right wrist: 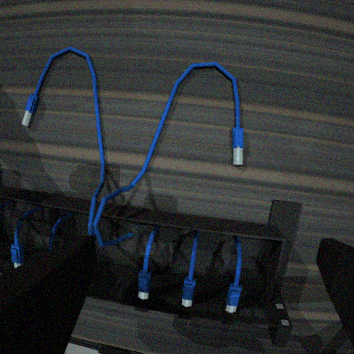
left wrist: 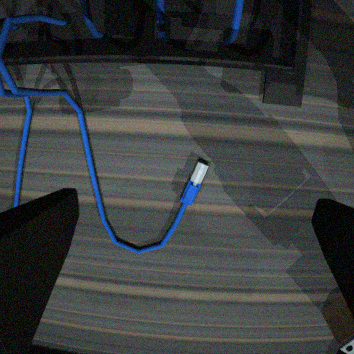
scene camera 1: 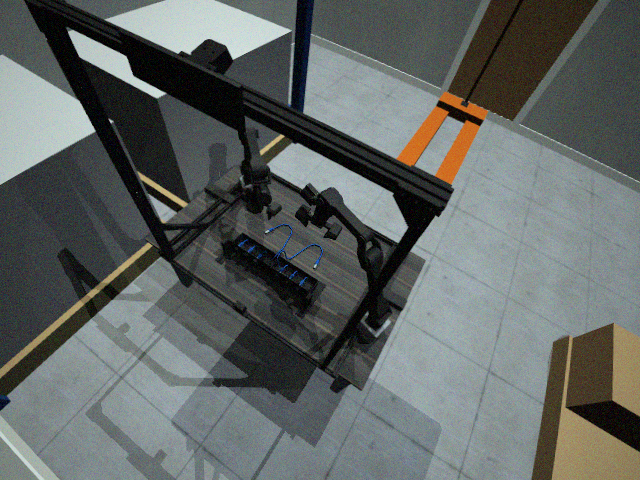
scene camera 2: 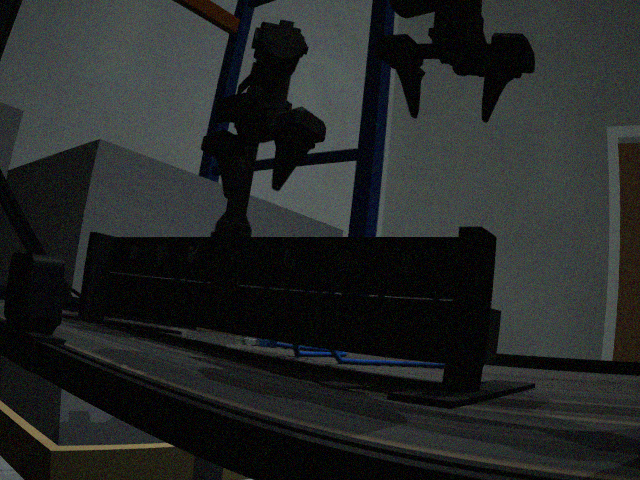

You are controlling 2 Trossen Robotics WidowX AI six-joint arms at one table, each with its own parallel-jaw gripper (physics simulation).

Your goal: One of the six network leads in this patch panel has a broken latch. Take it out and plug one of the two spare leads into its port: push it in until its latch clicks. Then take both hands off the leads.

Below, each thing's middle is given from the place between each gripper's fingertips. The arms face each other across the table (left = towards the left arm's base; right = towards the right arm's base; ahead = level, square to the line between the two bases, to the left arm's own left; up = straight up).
The dark panel wall (scene camera 2: pixel 415 329) is 19 cm to the right of my left hand, 16 cm below it and 9 cm behind it.
My right hand is 20 cm past the dark panel wall, 6 cm to the right of it and 24 cm above it.
